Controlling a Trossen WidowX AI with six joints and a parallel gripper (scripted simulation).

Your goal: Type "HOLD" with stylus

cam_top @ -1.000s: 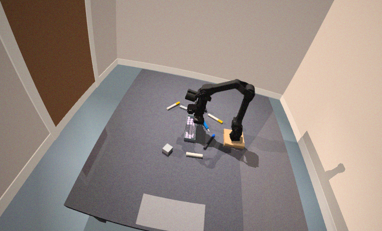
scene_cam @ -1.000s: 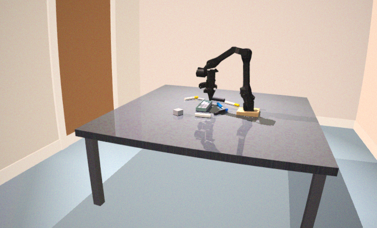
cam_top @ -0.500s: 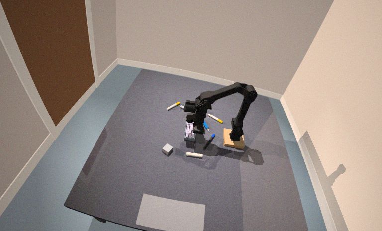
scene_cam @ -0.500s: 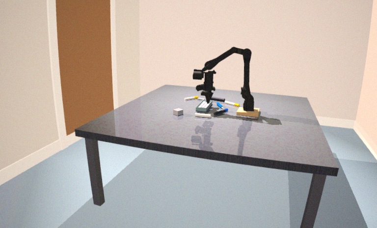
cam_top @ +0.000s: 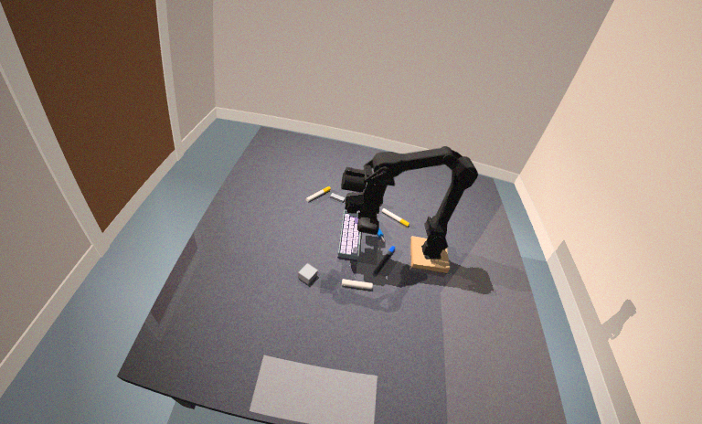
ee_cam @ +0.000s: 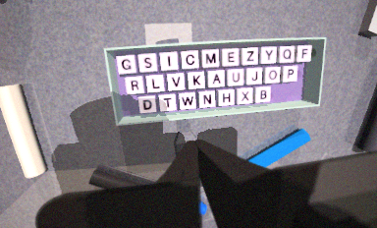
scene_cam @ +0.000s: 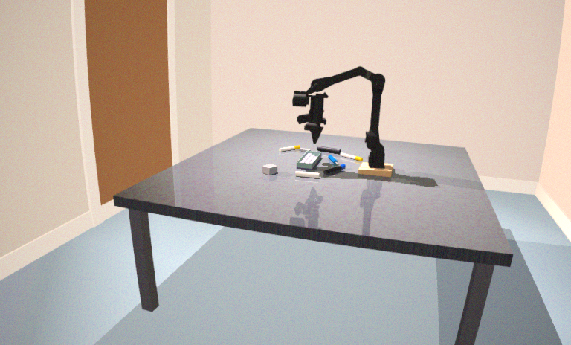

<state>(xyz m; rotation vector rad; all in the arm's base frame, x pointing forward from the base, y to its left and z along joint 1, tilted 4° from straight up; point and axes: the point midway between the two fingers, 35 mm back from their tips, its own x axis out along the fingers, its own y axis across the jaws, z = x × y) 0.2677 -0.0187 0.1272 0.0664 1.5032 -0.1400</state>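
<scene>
Right now the blue stylus is 9 cm below my gripper tip, 9 cm behind it and 6 cm to the right of it. From my gripper tip the other things lie so: thin grey tip (10 cm behind, 9 cm below, 3 cm to the right); blue-capped dark pen (11 cm behind, 9 cm below, 4 cm to the left); white stick (17 cm to the left, 9 cm below, 1 cm ahead).
</scene>
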